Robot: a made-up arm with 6 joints. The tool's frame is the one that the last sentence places. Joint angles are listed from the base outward.
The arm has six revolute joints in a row. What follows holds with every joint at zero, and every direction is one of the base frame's. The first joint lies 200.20 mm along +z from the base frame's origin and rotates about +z. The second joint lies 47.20 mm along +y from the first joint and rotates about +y. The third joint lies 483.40 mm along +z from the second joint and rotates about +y. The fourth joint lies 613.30 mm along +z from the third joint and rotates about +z. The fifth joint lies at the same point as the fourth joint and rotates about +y. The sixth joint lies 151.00 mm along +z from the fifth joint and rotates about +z. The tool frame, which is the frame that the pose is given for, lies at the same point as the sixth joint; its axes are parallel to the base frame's.
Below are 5 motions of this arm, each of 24 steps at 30 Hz.
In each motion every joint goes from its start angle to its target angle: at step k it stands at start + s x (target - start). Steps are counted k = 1, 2, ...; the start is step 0. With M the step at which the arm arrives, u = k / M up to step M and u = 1 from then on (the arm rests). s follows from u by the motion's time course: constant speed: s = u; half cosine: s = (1 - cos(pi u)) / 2; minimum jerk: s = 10 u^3 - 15 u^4 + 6 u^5.
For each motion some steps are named. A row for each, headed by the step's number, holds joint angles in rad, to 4 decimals.
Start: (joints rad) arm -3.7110 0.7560 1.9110 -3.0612 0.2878 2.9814
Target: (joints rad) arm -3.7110 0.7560 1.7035 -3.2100 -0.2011 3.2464
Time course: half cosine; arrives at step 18
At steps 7, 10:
7: -3.7110 0.7560 1.8427 -3.1102 0.1270 3.0686
10: -3.7110 0.7560 1.7892 -3.1485 0.0009 3.1369

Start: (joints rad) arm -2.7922 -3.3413 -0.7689 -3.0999 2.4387 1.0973
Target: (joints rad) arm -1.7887 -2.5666 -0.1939 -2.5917 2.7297 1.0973
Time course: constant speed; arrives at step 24
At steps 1, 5, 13, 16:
1: -2.7504 -3.3090 -0.7449 -3.0787 2.4508 1.0973
5: -2.5831 -3.1799 -0.6491 -2.9940 2.4993 1.0973
13: -2.2486 -2.9217 -0.4574 -2.8246 2.5963 1.0973
16: -2.1232 -2.8248 -0.3856 -2.7611 2.6327 1.0973

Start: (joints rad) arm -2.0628 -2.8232 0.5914 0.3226 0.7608 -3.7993
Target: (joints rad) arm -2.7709 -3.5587 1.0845 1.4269 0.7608 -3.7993
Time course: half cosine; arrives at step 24
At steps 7, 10, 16, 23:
7: -2.2013 -2.9671 0.6879 0.5386 0.7608 -3.7993
10: -2.3252 -3.0958 0.7741 0.7318 0.7608 -3.7993
16: -2.5939 -3.3748 0.9612 1.1508 0.7608 -3.7993
23: -2.7679 -3.5556 1.0824 1.4222 0.7608 -3.7993

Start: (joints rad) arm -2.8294 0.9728 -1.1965 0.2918 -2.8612 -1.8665
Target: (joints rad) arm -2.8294 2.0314 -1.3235 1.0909 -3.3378 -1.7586
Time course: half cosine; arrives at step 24
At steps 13, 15, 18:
13: -2.8294 1.5712 -1.2683 0.7435 -3.1306 -1.8055
15: -2.8294 1.7047 -1.2843 0.8443 -3.1907 -1.7919
18: -2.8294 1.8764 -1.3049 0.9739 -3.2680 -1.7744

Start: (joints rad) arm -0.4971 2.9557 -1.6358 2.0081 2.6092 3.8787
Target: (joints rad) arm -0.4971 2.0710 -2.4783 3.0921 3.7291 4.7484
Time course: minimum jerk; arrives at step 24
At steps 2, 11, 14, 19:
2: -0.4971 2.9512 -1.6401 2.0136 2.6149 3.8831
11: -0.4971 2.5821 -1.9915 2.4658 3.0821 4.2459
14: -0.4971 2.3777 -2.1863 2.7164 3.3409 4.4469
19: -0.4971 2.1281 -2.4239 3.0222 3.6568 4.6923

